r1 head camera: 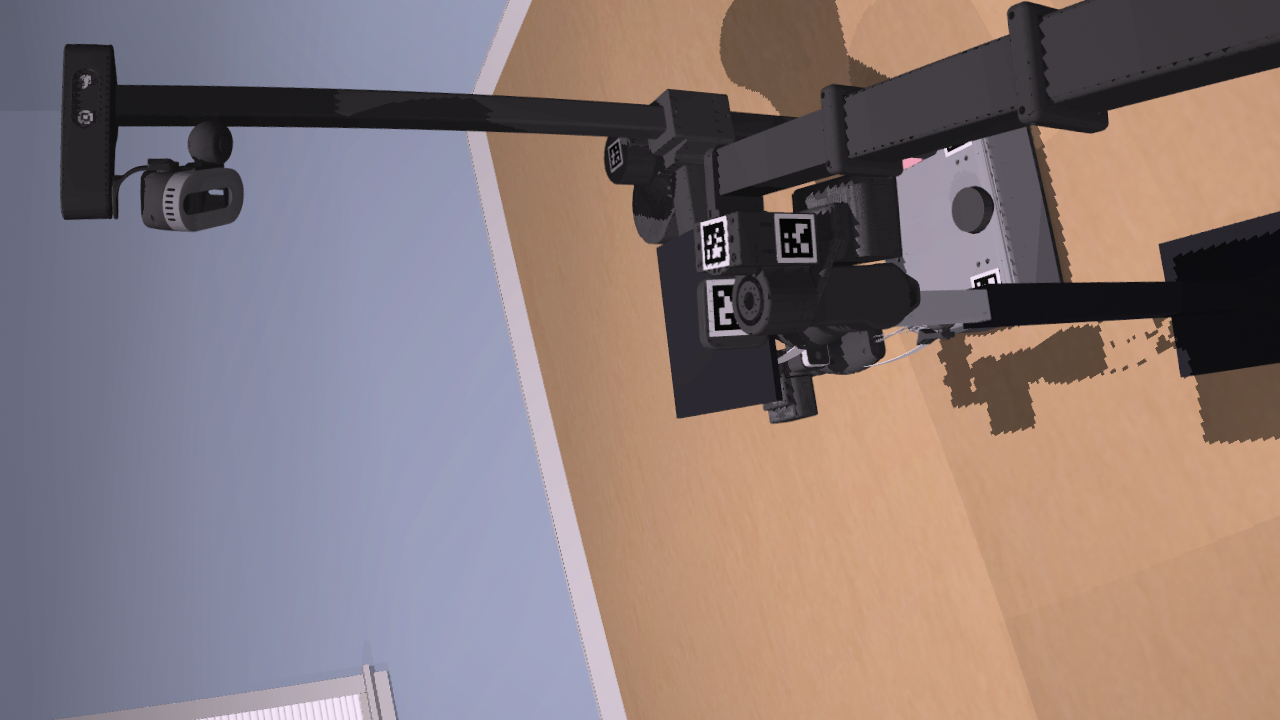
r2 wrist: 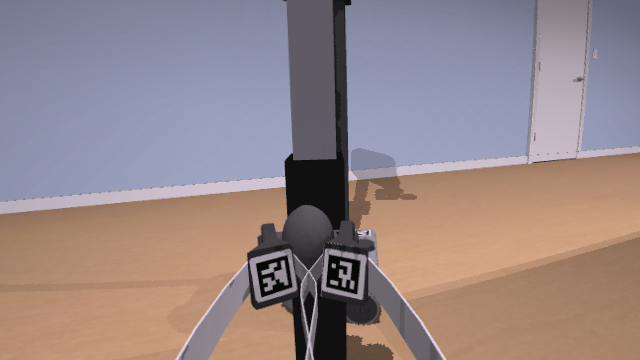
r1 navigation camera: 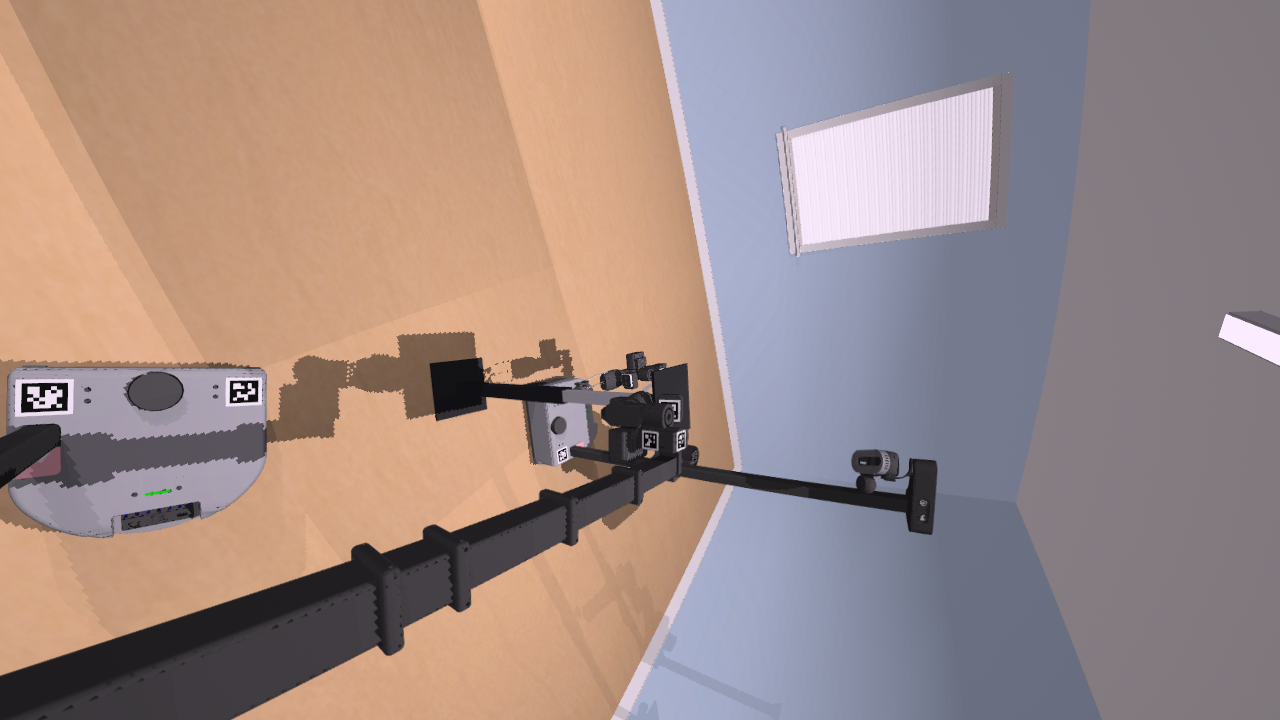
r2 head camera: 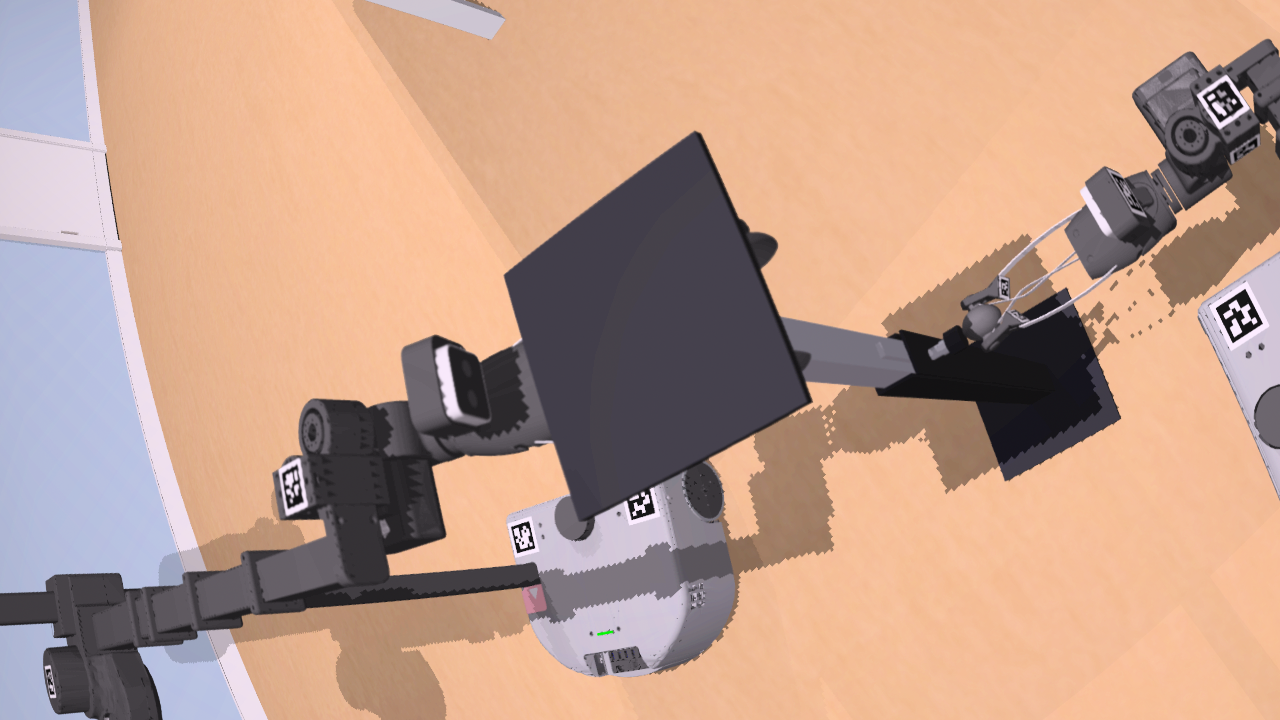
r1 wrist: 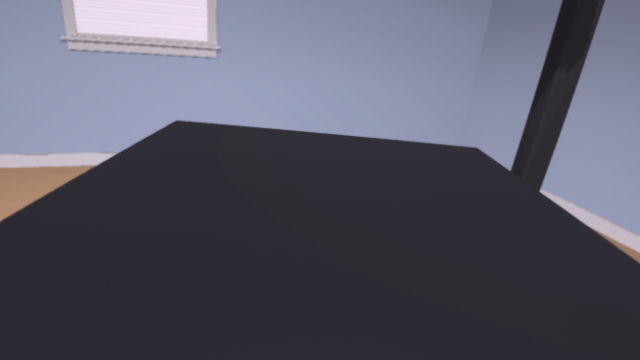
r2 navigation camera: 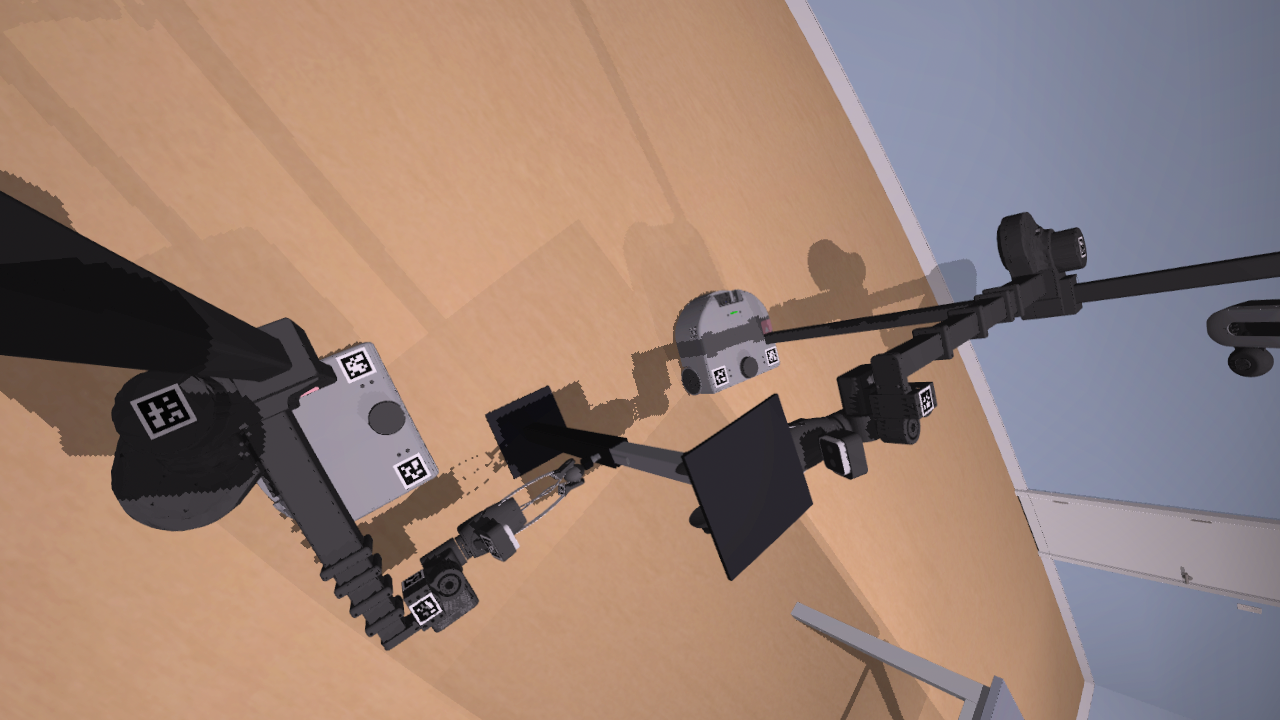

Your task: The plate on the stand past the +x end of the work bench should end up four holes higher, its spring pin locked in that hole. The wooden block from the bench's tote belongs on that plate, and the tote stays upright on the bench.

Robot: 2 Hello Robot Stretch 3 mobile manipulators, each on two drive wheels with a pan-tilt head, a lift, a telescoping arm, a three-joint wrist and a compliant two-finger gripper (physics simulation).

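Note:
The dark square plate (r1 head camera: 720, 380) (r1 wrist: 320, 240) (r2 head camera: 657, 326) (r2 navigation camera: 747, 501) sits level on the light inner post (r2 head camera: 845, 353) (r2 navigation camera: 648, 461) (r2 wrist: 312, 80) of the stand. The post rises from a black sleeve (r2 head camera: 975, 374) (r2 wrist: 315, 182). r1's gripper (r2 head camera: 780, 306) is close under the plate, its fingertips apart on either side of the post; the plate hides it in the r1 wrist view. r2's gripper (r2 head camera: 989, 319) (r2 navigation camera: 570, 479) (r2 wrist: 308, 250) is shut at the spring pin (r2 head camera: 948, 342), seemingly on its knob. The pin's tip and hole are hidden. Block and tote do not show.
r1's base (r2 head camera: 617, 582) (r2 navigation camera: 725, 344) and r2's base (r2 navigation camera: 358, 438) (r1 navigation camera: 550, 434) stand on opposite sides of the stand's black foot (r1 navigation camera: 456, 389) (r2 navigation camera: 514, 429). r2's mast (r1 head camera: 384, 107) rises behind the plate. A grey frame (r2 navigation camera: 886, 649) shows at the lower right.

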